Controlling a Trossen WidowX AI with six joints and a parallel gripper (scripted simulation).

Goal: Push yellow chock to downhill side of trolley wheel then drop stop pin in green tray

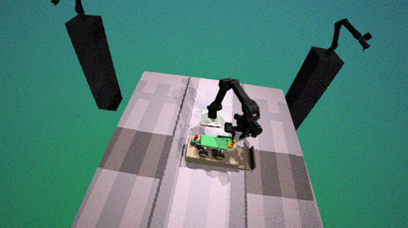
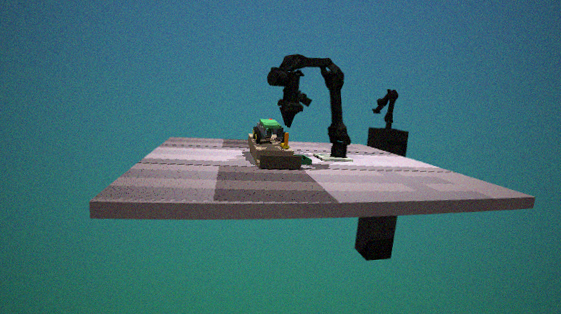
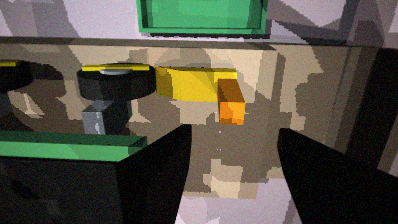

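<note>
Now: the red-headed stop pin 3 cm ahead of my gripper tip, 24 cm to the right of it and 2 cm below it. From my gripper tip the other things lie so: green-topped trolley: 5 cm ahead, 13 cm to the right, 4 cm below; then yellow chock: 3 cm to the right, 7 cm below; then tan ramp: 5 cm ahead, 13 cm to the right, 10 cm below.
</note>
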